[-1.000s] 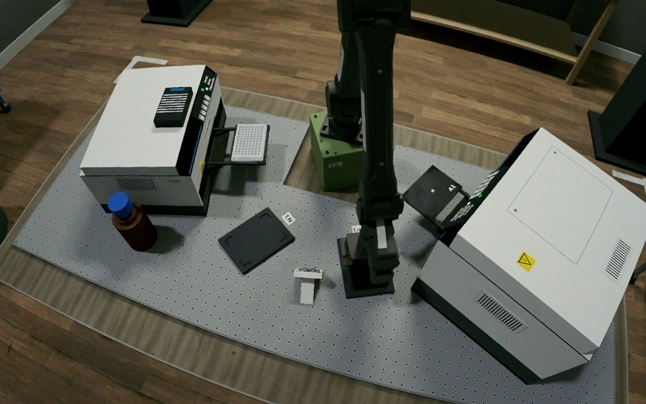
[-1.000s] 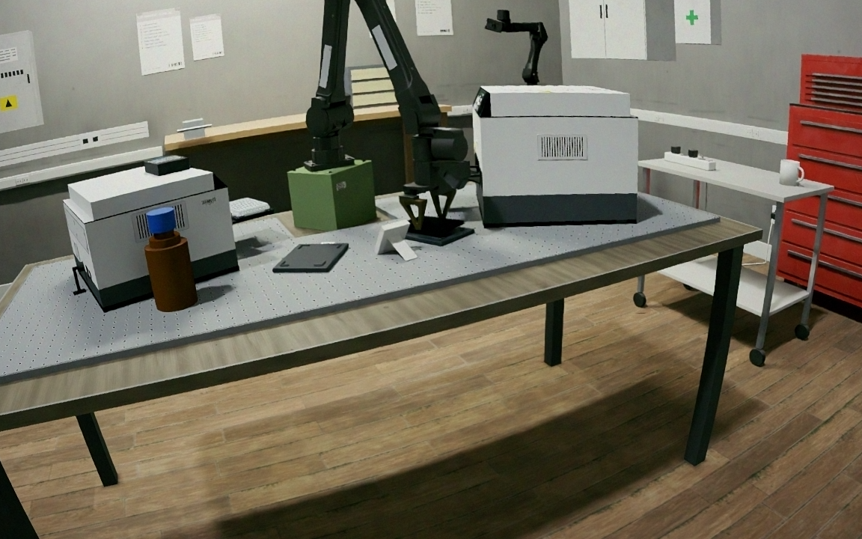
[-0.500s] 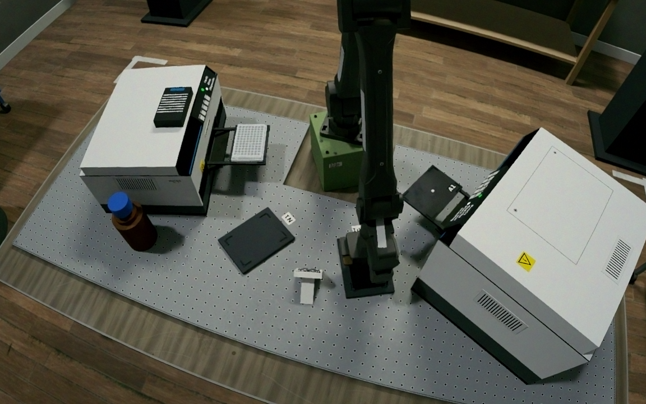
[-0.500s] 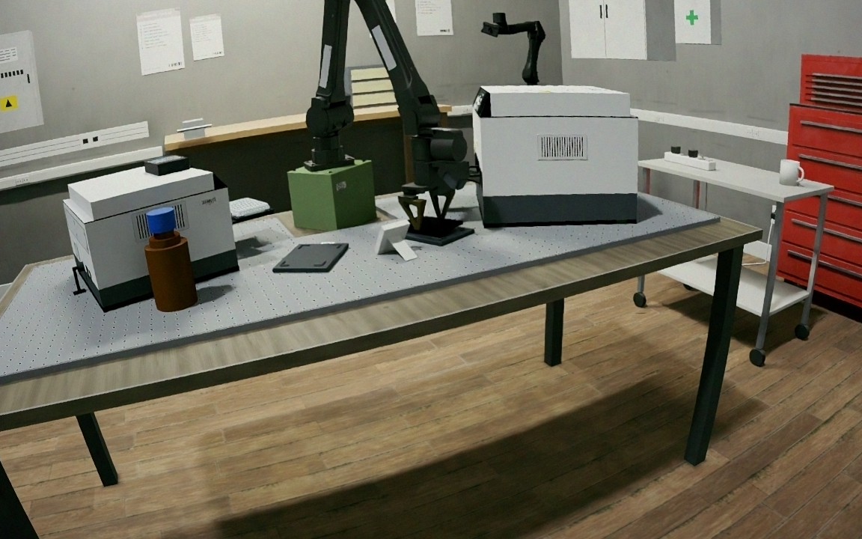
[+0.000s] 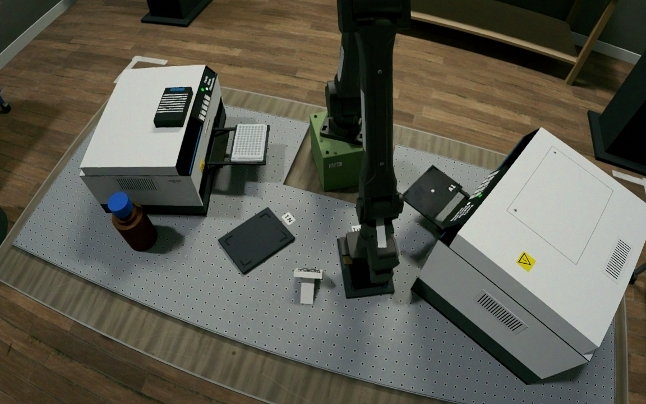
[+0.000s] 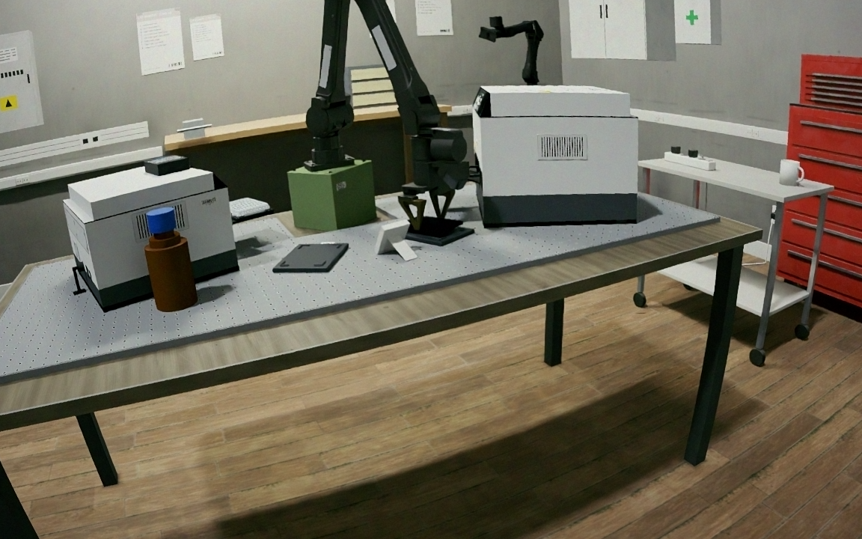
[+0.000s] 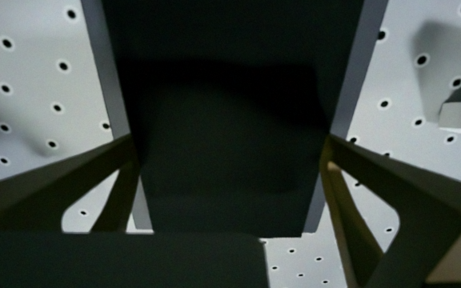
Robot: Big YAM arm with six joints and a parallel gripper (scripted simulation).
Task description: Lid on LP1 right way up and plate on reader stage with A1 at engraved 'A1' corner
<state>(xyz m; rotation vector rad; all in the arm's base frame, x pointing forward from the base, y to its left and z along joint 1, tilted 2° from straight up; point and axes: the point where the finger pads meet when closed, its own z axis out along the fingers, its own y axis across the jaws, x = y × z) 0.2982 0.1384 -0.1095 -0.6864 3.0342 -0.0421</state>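
The dark lid is 10 mm below my hand. The rest, counted from my hand: well plate (220 mm behind, 390 mm to the right, 60 mm above); then LP1 pad (20 mm below); then N1 nest (20 mm ahead, 280 mm to the right, 20 mm below).
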